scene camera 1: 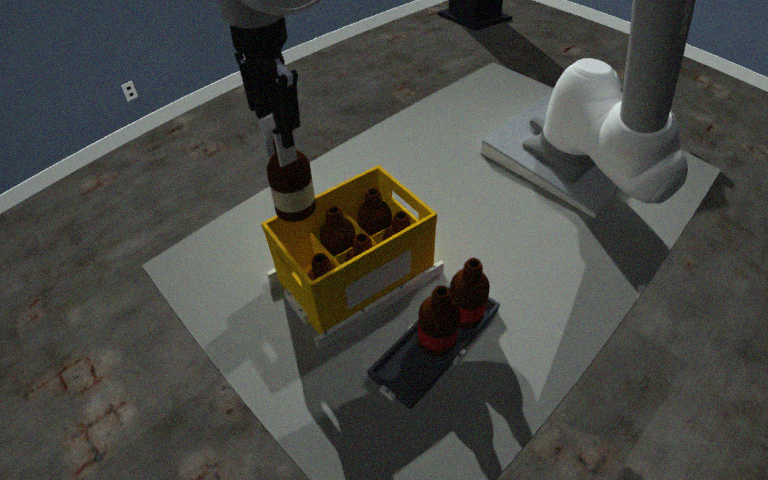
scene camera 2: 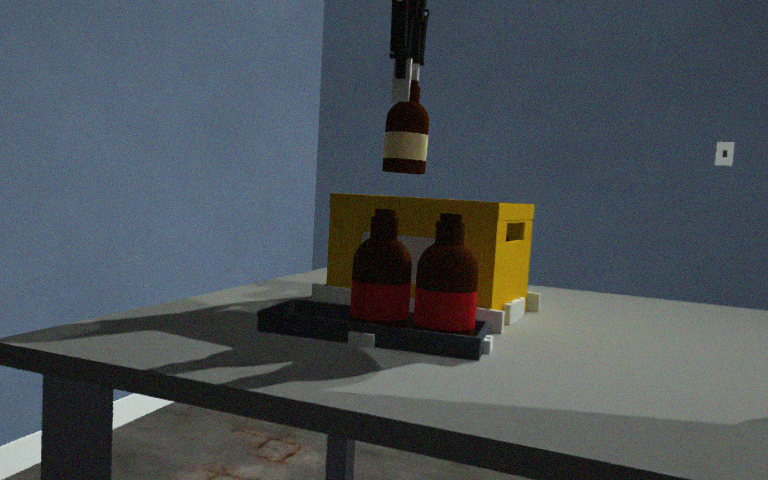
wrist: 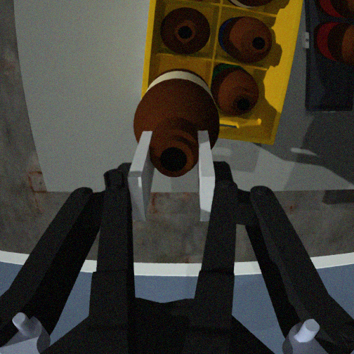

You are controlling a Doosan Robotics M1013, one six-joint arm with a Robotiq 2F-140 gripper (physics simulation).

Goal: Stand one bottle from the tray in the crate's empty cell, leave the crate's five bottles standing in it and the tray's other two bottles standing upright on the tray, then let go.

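Seen in the pictures: gripper, fingertip midpoint: (scene camera 1: 281,157) (scene camera 2: 404,103); arm's base, origin of the base link: (scene camera 1: 565,151).
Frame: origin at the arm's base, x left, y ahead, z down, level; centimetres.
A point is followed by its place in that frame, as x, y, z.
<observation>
My gripper (scene camera 1: 277,146) {-6.5, 76.0, -29.8} (scene camera 2: 408,84) (wrist: 175,148) is shut on the neck of a brown bottle with a cream label (scene camera 1: 292,199) {-3.3, 76.8, -23.2} (scene camera 2: 406,145) {-3.4, 73.5, -22.4} (wrist: 175,117). The bottle hangs upright, its base above the rim of the yellow crate (scene camera 1: 339,308) {7.2, 76.6, -3.5} (scene camera 2: 512,271) {-1.9, 53.7, -3.8} (wrist: 285,75). In the wrist view it covers much of the crate's empty corner cell. Five brown bottles stand in the crate, among them one beside the empty cell (scene camera 1: 336,232) {-4.9, 68.8, -8.7} and one in the near corner (scene camera 1: 321,266) {3.2, 76.8, -12.0}. Two red-labelled bottles (scene camera 1: 438,322) {22.5, 66.1, -7.6} (scene camera 1: 470,291) {21.2, 57.6, -7.9} (scene camera 2: 381,266) {23.7, 62.3, -5.7} (scene camera 2: 446,271) {22.7, 54.3, -5.9} stand upright on the dark tray (scene camera 1: 404,376) {22.8, 73.6, 3.1} (scene camera 2: 424,342) {24.1, 55.9, 2.4} (wrist: 327,95).
White strips (scene camera 1: 379,300) {7.7, 68.1, 0.6} (scene camera 2: 515,310) {-0.8, 52.5, 1.8} run along the crate's base. Small white blocks (scene camera 1: 386,391) {23.6, 78.2, 2.1} (scene camera 2: 361,339) {26.4, 62.9, 2.7} sit at the tray's edge. The arm's white base (scene camera 1: 583,107) {6.2, 8.3, -20.2} stands at the back right on a grey plate (scene camera 1: 543,175) {2.4, 12.7, 0.5}. The crate's dividers and walls border the empty cell.
</observation>
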